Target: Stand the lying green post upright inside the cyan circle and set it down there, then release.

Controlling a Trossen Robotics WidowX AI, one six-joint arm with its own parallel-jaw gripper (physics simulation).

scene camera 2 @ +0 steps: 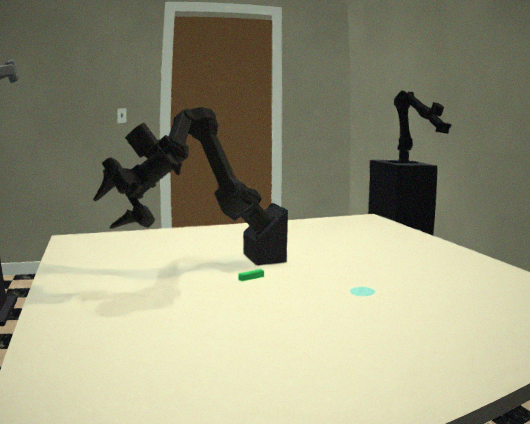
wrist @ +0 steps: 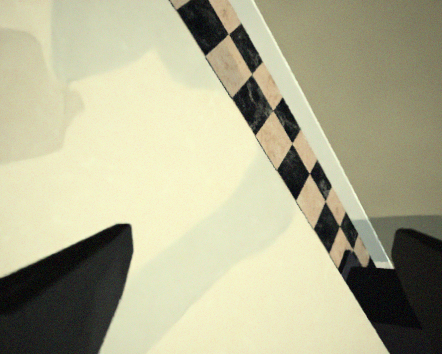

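Where they show: gripper, fingertip midpoint: (scene camera 2: 102, 214) (wrist: 262, 240); arm's base at its link origin: (scene camera 2: 262, 224).
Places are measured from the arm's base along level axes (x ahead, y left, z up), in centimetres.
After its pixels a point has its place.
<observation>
The green post (scene camera 2: 251, 275) @[x 16.3, y -7.9, z -8.7 cm] lies on its side on the table in the scene view, just in front of the arm's base. The cyan circle (scene camera 2: 362, 291) @[x 33.2, y 13.5, z -9.7 cm] is a flat disc on the table, to the right of the post and apart from it. My gripper (scene camera 2: 103, 214) @[x 11.8, y -43.4, z 7.4 cm] (wrist: 262, 240) @[x 11.8, y -43.4, z 7.4 cm] is open and empty. It hangs high over the left part of the table, well to the left of the post, tilted down to the left. Its two fingers stand wide apart in the wrist view. The post and the circle do not show in the wrist view.
The arm's base (scene camera 2: 266, 240) @[x 5.6, y -0.7, z -3.2 cm] stands on the pale table (scene camera 2: 280, 360) @[x 57.6, y -15.1, z -9.8 cm], behind the post. A second arm on a black pedestal (scene camera 2: 402, 195) stands beyond the table at the back right. In the wrist view, the table edge borders a checkered floor (wrist: 275, 135). Arm shadows fall on the table's left part.
</observation>
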